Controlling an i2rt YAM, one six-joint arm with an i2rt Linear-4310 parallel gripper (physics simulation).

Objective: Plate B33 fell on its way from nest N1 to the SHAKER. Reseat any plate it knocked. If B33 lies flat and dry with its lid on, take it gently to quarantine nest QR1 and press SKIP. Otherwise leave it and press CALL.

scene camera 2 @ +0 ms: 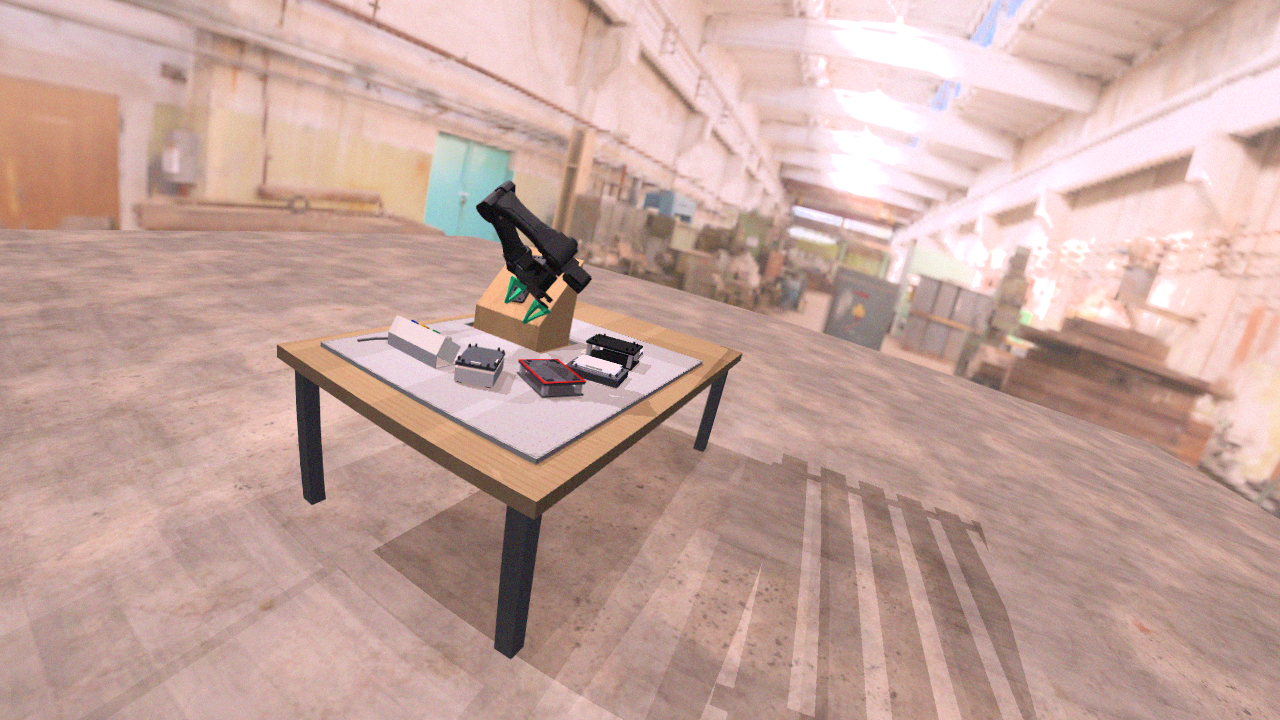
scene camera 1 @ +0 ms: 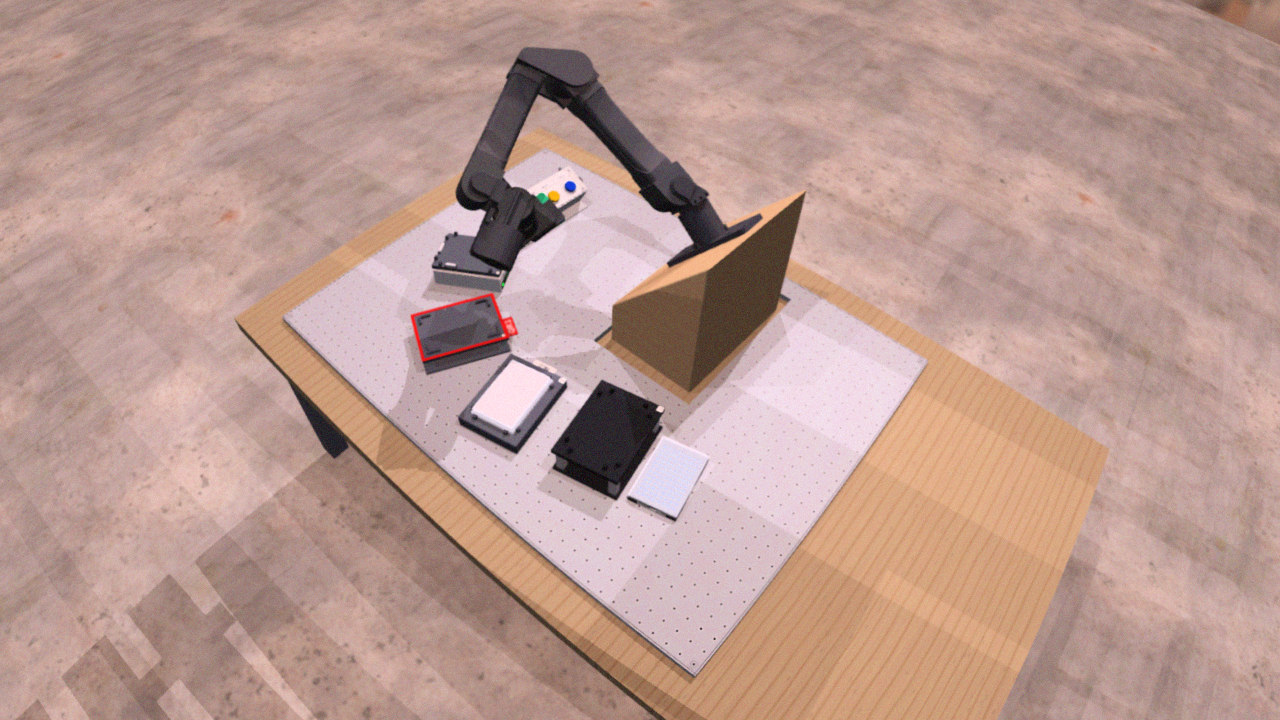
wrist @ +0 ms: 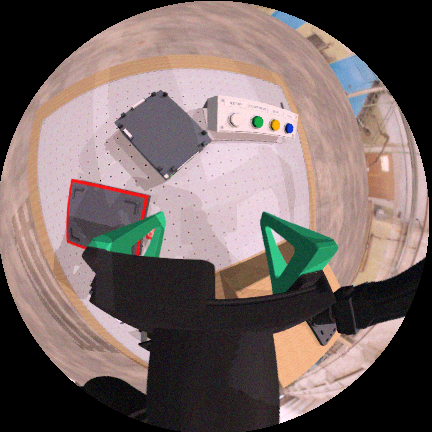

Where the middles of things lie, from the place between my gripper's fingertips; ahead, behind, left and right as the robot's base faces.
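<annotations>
You'd find the white lid [scene camera 1: 666, 481] 45 cm to the left of my hand, 17 cm ahead of it and 14 cm below it. As for the grey shaker [scene camera 1: 488, 283], that one's 2 cm ahead of my hand, 14 cm to the right of it and 12 cm below it.
</annotations>
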